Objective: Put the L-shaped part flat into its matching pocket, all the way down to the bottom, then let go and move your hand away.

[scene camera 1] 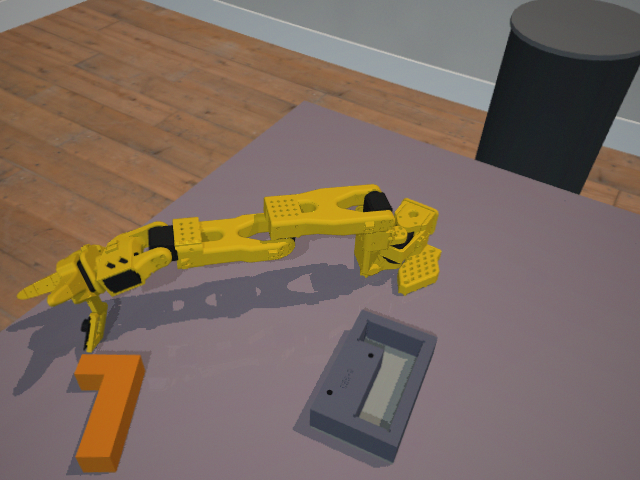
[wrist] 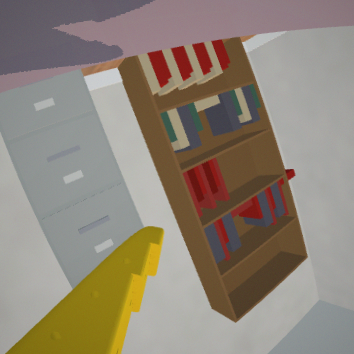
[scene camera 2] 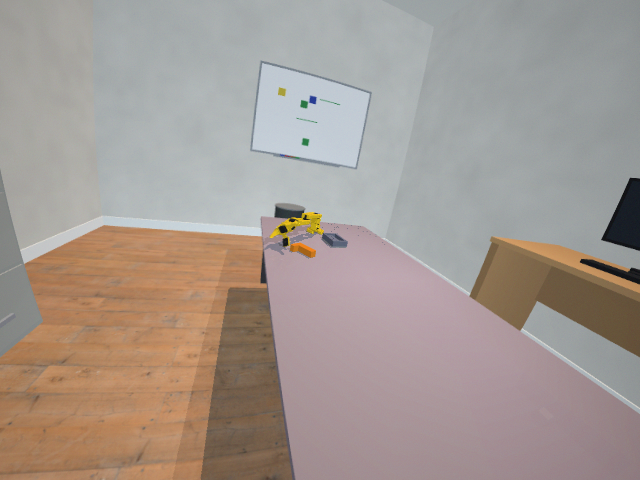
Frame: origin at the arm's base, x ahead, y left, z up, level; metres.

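Seen in the pictures: end effector, tool point: [scene camera 1: 21, 296] [wrist: 160, 245] [scene camera 2: 270, 237]; arm's base, origin of the base link: [scene camera 1: 390, 273] [scene camera 2: 315, 233].
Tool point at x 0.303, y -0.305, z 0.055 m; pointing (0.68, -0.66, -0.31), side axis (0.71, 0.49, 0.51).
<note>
Pixels of each thing's middle, then the offset from my tool point to it. "spot": a spot on its surface instead. Level surfaces: height alone.
- orange L-shaped part, body centre: [scene camera 1: 98, 409] [scene camera 2: 302, 250] dx +0.041, dy +0.148, dz -0.040 m
- blue-grey block, body centre: [scene camera 1: 375, 380] [scene camera 2: 334, 239] dx -0.137, dy +0.369, dz -0.037 m
- L-shaped pocket, surface spot: [scene camera 1: 388, 384] spot: dx -0.148, dy +0.379, dz -0.050 m
- mauve table, its level: dz -0.055 m
The orange L-shaped part [scene camera 1: 111, 408] [scene camera 2: 306, 250] lies flat on the table in front of the arm, its short leg at the end nearest the arm. The blue-grey block [scene camera 1: 343, 379] [scene camera 2: 339, 243] with the L-shaped pocket [scene camera 1: 388, 384] lies to its right in scene camera 1. The pocket is empty, with a pale bottom. My gripper [scene camera 1: 35, 299] [scene camera 2: 272, 236] is fully open and empty, stretched out to the left above the table, beyond the part's short-leg end and apart from it. In the wrist view one notched jaw shows; the part and the block do not show there.
The arm's base [scene camera 1: 379, 253] stands behind the block on the mauve table [scene camera 1: 506, 361] [scene camera 2: 392, 361]. The table's edge runs below the outstretched gripper. A dark cylindrical bin [scene camera 1: 558, 113] stands beyond the table. A bookshelf [wrist: 172, 190] and a grey cabinet [wrist: 30, 165] show in the wrist view.
</note>
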